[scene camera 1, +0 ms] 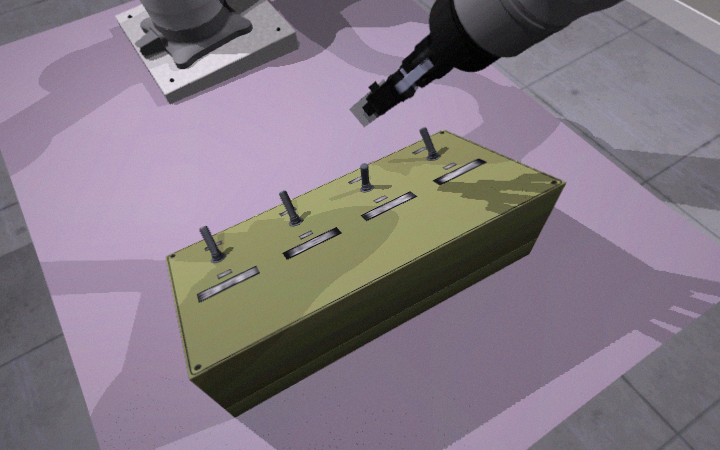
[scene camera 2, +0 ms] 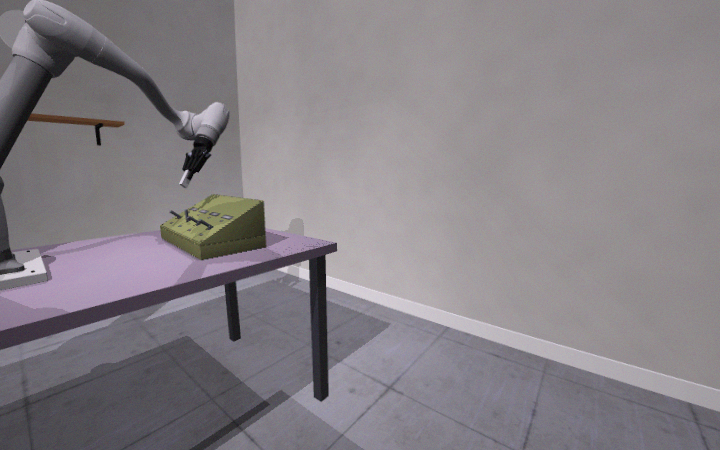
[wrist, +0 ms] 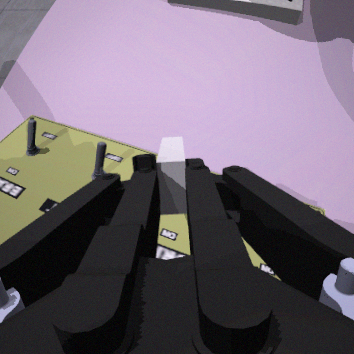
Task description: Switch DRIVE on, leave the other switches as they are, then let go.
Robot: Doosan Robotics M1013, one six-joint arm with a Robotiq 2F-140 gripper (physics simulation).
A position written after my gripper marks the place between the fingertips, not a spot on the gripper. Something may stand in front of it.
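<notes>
I can see my gripper (scene camera 1: 360, 115), and scene camera 2 gives me the gripper (scene camera 2: 183, 186) as well. In the wrist view, too, there is my gripper (wrist: 173, 155). A yellow-green switch box (wrist: 62, 160) is there for me to see as well.
</notes>
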